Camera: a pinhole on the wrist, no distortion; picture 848 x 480 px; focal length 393.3 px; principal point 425.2 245.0 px. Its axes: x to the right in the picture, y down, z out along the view. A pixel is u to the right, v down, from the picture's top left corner.
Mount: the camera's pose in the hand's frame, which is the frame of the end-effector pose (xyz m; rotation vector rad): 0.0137 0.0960 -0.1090 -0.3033 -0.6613 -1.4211
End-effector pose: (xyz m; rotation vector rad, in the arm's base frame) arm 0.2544 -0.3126 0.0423 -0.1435 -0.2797 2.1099
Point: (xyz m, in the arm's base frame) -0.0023 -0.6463 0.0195
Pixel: 285 157
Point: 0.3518 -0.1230 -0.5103
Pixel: behind the camera
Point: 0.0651 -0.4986 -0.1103
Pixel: 56 148
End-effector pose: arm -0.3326 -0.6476 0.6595 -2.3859 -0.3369 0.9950
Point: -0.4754 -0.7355 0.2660
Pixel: 507 420
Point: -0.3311 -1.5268 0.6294
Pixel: outside the picture
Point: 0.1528 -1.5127 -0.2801
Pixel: outside the picture
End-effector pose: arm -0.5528 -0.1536 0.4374 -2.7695 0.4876 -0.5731
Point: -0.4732 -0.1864 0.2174
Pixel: 748 330
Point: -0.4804 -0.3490 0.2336
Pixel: 513 420
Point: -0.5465 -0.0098 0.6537
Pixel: behind the camera
